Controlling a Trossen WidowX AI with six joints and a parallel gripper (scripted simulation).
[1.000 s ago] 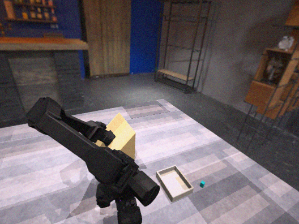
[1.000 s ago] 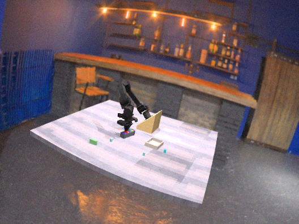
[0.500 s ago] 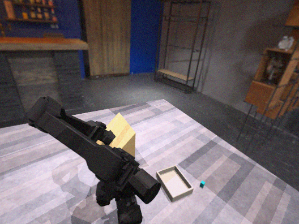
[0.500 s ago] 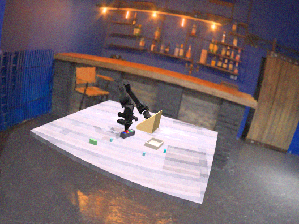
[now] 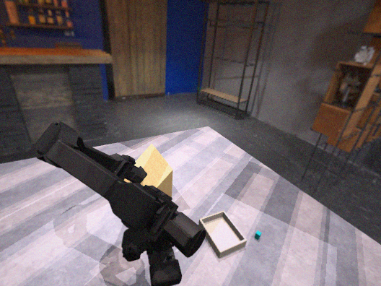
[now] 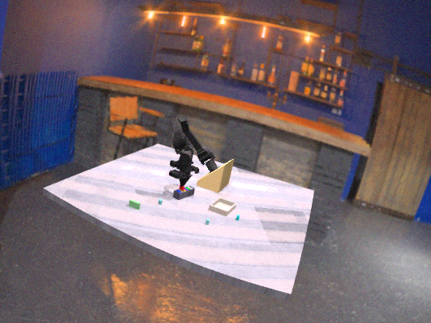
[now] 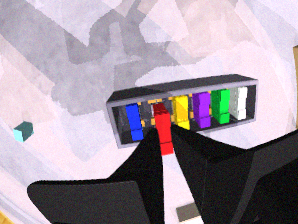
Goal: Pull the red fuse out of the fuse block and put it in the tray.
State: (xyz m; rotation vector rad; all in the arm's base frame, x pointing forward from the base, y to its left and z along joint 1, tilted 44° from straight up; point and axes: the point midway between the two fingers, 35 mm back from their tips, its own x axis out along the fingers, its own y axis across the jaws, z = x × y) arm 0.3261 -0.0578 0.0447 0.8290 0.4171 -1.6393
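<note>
Now: the beige tray 2 cm behind my gripper tip, 23 cm to the left of it and 6 cm below it. The rest, counted from my gripper tip: green block 29 cm ahead, 13 cm to the right, 4 cm below; red fuse 1 cm below; small cyan cube 5 cm ahead, 33 cm to the left, 5 cm below.
</note>
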